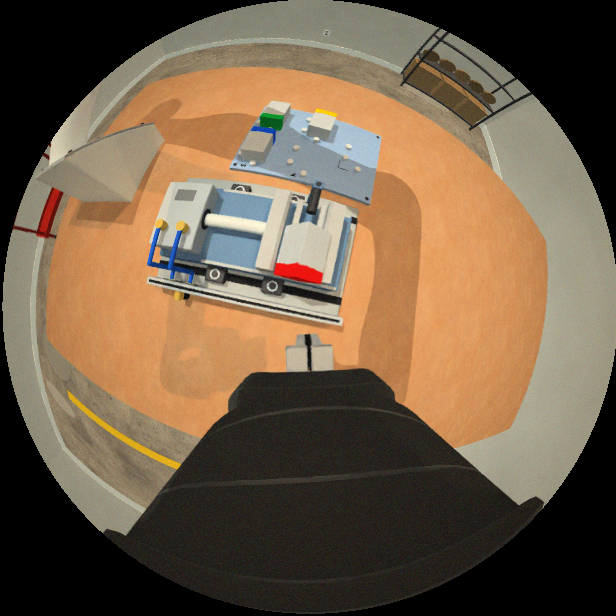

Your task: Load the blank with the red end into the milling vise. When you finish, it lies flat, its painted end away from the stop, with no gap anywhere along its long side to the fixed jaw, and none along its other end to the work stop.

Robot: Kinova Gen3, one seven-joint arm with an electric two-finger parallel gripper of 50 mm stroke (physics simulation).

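The milling vise sits on the orange table, seen from high above. A grey blank with a red end rests in the vise opening between the movable jaw and the fixed jaw. Its red end points toward the near edge of the vise. A dark post, possibly the work stop, stands at the far end. My gripper is well above and in front of the vise, fingers closed together and holding nothing.
A light blue tray behind the vise holds blanks with green, blue and yellow ends. A grey wedge-shaped block stands at the left. A wire rack is at the far right.
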